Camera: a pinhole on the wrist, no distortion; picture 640 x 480 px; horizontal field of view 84.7 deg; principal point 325.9 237.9 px. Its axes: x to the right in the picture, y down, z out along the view. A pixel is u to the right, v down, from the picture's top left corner.
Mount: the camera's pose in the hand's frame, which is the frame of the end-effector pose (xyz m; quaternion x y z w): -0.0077 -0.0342 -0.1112 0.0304 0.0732 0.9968 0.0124
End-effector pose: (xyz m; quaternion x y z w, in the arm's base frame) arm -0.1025 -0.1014 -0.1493 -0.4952 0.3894 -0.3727 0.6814
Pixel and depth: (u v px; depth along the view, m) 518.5 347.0 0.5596
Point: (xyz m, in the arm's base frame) 0.2012 0.3108 0.1084
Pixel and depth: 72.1 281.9 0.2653
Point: 0.1068 -0.2321 -0.1188
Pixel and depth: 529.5 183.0 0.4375
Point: 0.1060 0.2555 -0.1453
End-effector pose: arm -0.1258 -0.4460 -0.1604 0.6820 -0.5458 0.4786 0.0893
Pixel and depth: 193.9 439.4 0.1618
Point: -0.0100 -0.4836 -0.1035
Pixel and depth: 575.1 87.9 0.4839
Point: -0.1188 -0.5647 -0.6854
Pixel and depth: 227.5 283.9 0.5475
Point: 0.1289 -0.8293 -0.2413
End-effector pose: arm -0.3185 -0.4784 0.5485 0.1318 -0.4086 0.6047 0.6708
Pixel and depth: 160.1 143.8 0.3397
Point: -0.5006 -0.4666 0.7679
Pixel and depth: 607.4 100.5 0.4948
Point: -0.6604 -0.9314 0.4462
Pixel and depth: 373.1 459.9 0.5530
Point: -0.2322 -0.9155 0.9141
